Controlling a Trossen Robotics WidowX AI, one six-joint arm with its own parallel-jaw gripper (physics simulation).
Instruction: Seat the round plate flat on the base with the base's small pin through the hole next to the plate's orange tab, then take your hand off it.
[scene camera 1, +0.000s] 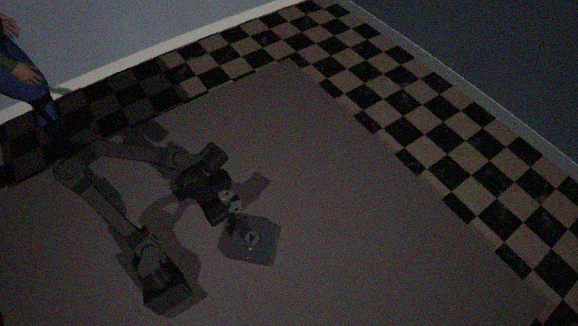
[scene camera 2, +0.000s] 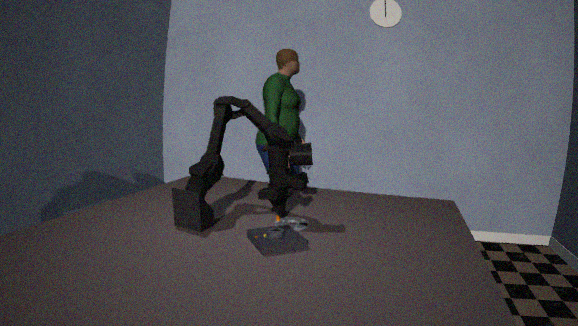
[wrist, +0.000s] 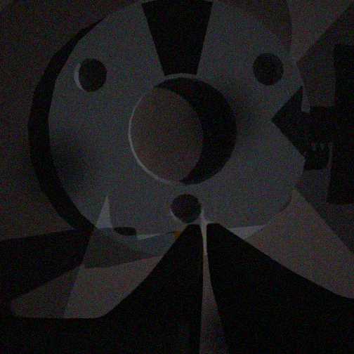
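Pixels of known places: gripper, fingertip midpoint: (scene camera 1: 214, 209) (scene camera 2: 280, 216); arm's base at its link origin: (scene camera 1: 160, 285) (scene camera 2: 191, 198).
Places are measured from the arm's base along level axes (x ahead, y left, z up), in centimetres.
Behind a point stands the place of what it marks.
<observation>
The round grey plate (scene camera 1: 237, 204) @[y 16.3, x 28.1, z -7.9 cm] (scene camera 2: 295, 221) @[y 20.4, x 24.6, z -8.3 cm] (wrist: 95, 145) lies off the base, on the table, partly covered by the arm in scene camera 1. It has a large centre hole and smaller holes. Slivers of its orange tab (scene camera 2: 277, 218) @[y 17.4, x 19.8, z -7.2 cm] (wrist: 177, 234) show around the fingers in the wrist view, below a small round hole (wrist: 186, 208). My gripper (scene camera 2: 282, 215) @[y 17.5, x 20.9, z -6.4 cm] (wrist: 202, 234) is shut and empty, its fingertips at the tab and one finger covering most of it. The dark square base (scene camera 1: 267, 250) @[y -2.3, x 29.2, z -6.2 cm] (scene camera 2: 280, 246) @[y -2.2, x 30.8, z -6.8 cm] has a raised hub (scene camera 1: 251, 237) @[y 2.9, x 26.8, z -4.8 cm]; its small pin cannot be made out clearly.
The base carries a yellow dot (scene camera 1: 250, 248) @[y 0.4, x 25.2, z -5.6 cm] (scene camera 2: 265, 235) @[y 0.3, x 25.2, z -5.8 cm] and an orange dot (scene camera 1: 247, 257) @[y -1.4, x 23.3, z -6.1 cm] (scene camera 2: 256, 237) @[y -1.6, x 23.6, z -6.1 cm]. The arm's foot (scene camera 1: 167, 296) @[y -3.6, x 0.8, z 0.7 cm] (scene camera 2: 192, 212) @[y -3.3, x 3.0, z -2.9 cm] stands on the brown table (scene camera 1: 350, 225) @[y -6.8, x 55.4, z -8.6 cm] (scene camera 2: 390, 260) @[y 4.6, x 57.8, z -8.6 cm]. A person in green (scene camera 2: 285, 100) stands behind the table.
</observation>
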